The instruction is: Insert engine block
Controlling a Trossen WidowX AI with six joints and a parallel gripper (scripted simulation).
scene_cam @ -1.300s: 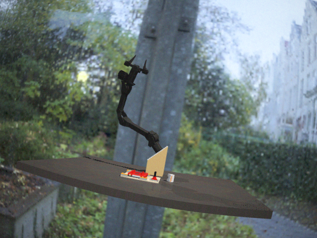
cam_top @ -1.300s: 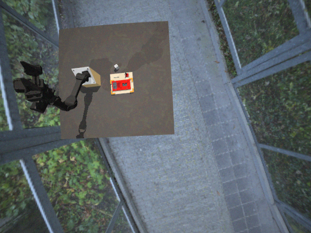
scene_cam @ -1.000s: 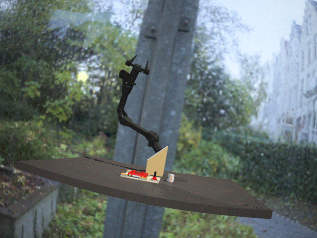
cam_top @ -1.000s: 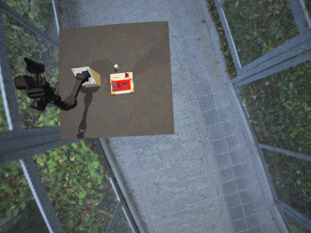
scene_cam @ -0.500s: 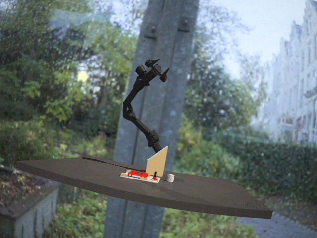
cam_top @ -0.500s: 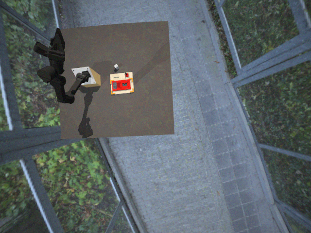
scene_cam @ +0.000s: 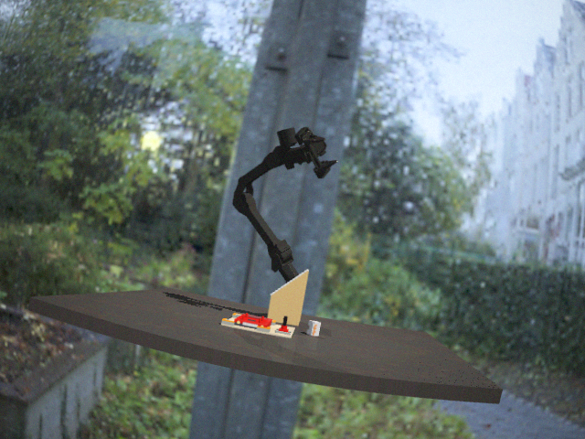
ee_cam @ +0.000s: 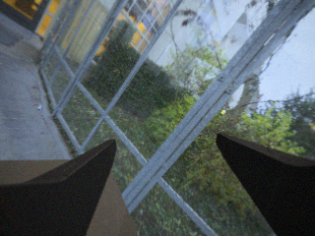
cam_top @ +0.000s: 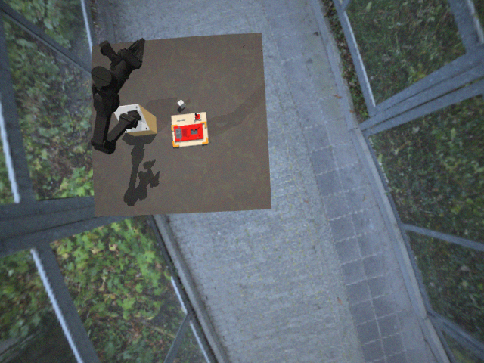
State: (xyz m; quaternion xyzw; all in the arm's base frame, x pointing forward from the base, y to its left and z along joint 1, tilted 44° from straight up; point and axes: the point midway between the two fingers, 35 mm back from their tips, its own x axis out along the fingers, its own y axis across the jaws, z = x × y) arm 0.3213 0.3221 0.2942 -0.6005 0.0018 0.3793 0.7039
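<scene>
Right now the grey engine block is 60 mm behind my gripper tip, 40 mm to the left of it and 610 mm below it.
</scene>
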